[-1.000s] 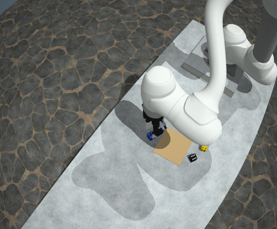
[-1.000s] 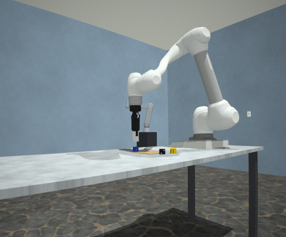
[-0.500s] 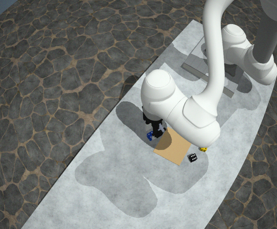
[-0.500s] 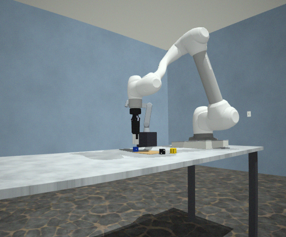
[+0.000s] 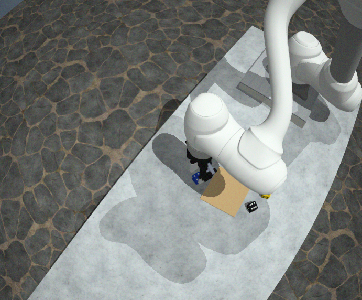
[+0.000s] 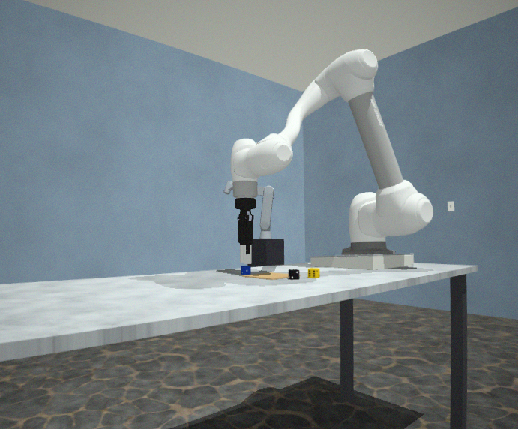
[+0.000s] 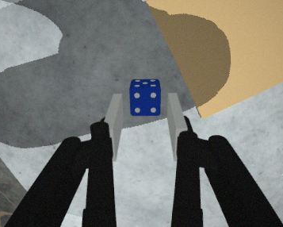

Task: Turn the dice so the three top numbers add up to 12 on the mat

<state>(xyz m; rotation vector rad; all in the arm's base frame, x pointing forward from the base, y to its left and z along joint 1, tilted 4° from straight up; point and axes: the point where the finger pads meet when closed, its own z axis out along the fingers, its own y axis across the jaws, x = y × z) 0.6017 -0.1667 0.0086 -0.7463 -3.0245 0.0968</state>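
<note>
Now: the blue die 6 cm below my hand. Round my hand: black die (22 cm to the left, 6 cm below); tan mat (1 cm behind, 11 cm to the left, 7 cm below); yellow die (7 cm behind, 25 cm to the left, 6 cm below).
</note>
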